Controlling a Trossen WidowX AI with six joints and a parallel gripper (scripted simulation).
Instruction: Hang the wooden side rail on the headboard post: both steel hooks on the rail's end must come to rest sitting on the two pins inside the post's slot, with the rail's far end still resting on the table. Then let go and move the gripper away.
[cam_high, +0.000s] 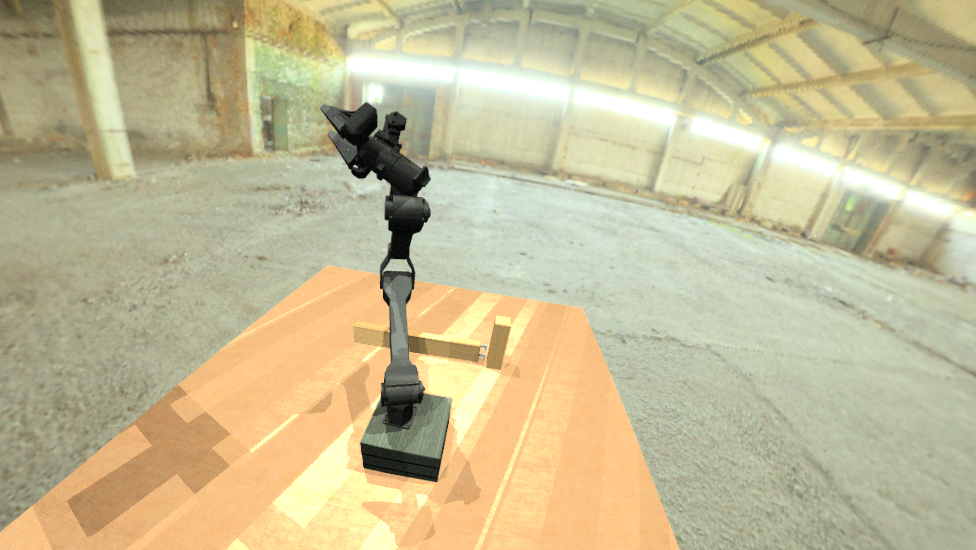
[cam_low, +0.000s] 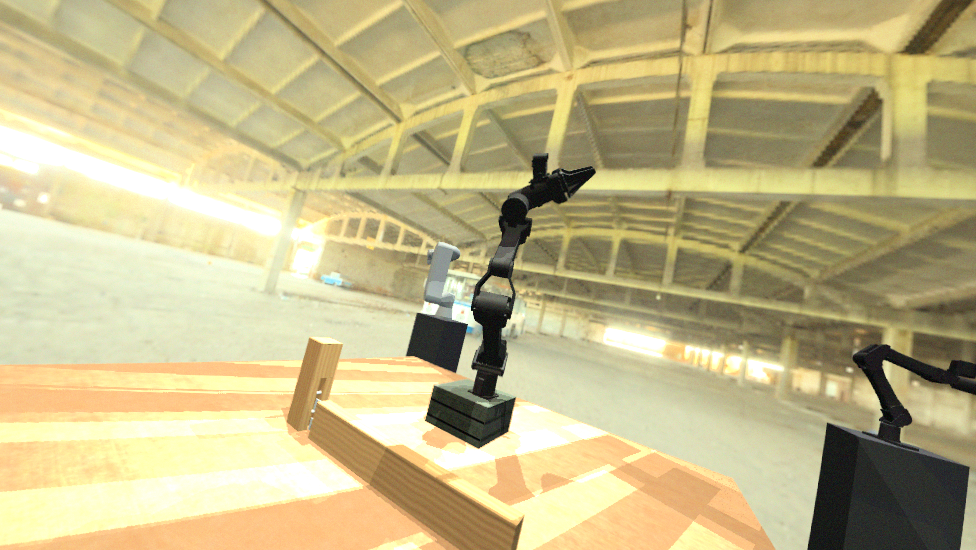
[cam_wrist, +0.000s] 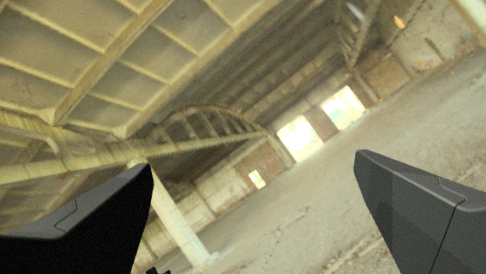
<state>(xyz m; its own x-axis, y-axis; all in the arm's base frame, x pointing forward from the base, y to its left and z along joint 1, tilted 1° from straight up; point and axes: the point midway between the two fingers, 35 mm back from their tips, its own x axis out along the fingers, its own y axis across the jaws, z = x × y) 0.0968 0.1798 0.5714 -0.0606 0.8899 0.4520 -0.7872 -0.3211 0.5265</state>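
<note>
The upright headboard post is 250 mm ahead of my gripper tip, 400 mm to the right of it and 600 mm below it.
</note>
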